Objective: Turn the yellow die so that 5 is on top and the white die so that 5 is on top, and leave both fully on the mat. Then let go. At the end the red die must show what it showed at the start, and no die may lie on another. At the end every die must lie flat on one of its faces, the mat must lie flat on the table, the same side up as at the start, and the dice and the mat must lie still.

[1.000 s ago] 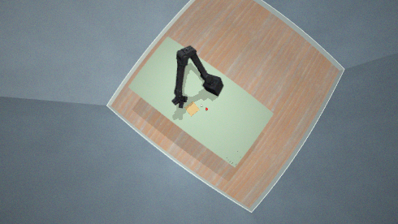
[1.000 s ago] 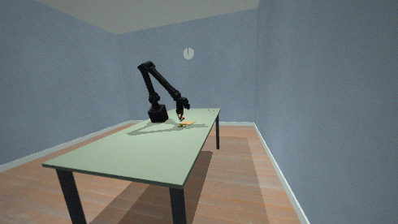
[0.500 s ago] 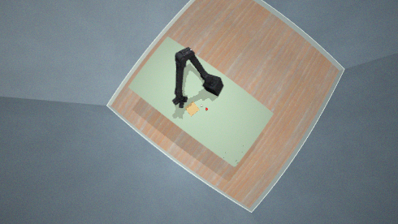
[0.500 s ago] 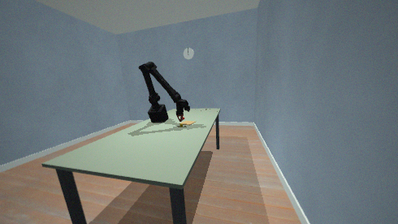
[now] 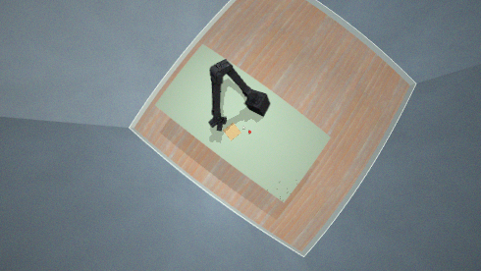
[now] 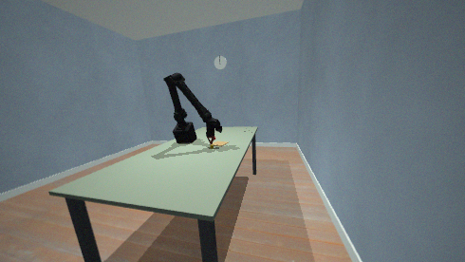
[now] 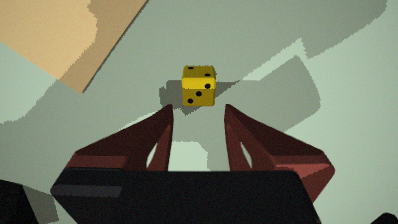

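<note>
Now: hand 4 cm above the yellow die. Round my hand: tan mat (4 cm ahead, 14 cm to the left, 5 cm below); red die (6 cm behind, 30 cm to the left, 4 cm below); white die (7 cm behind, 22 cm to the left, 4 cm below).
</note>
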